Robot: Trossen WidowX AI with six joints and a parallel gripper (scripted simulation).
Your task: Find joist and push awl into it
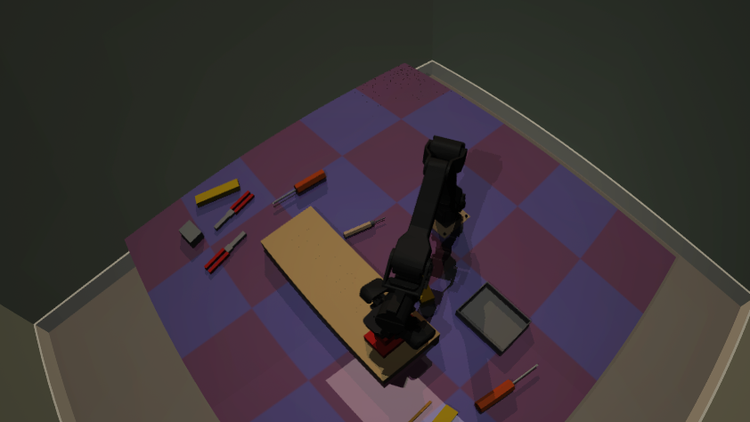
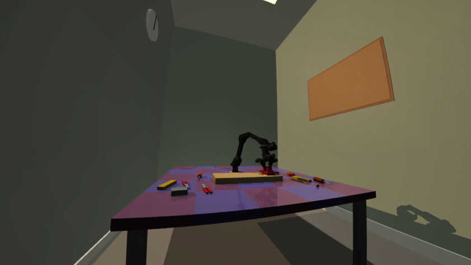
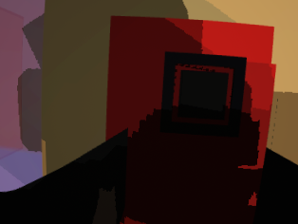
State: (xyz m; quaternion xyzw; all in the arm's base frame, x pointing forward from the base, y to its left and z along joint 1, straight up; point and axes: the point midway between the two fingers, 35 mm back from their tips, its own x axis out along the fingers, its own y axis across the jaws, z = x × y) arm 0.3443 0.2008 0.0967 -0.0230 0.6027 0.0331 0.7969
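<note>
Right now my gripper tip is 240 mm past the grey tray, 120 mm to the right of it and 50 mm above it. Also, from my gripper tip: stud finder: 10 mm ahead, 20 mm above; then grey block: 300 mm ahead, 620 mm to the right, 50 mm below; then awl: 160 mm behind, 310 mm to the right, 60 mm below.
</note>
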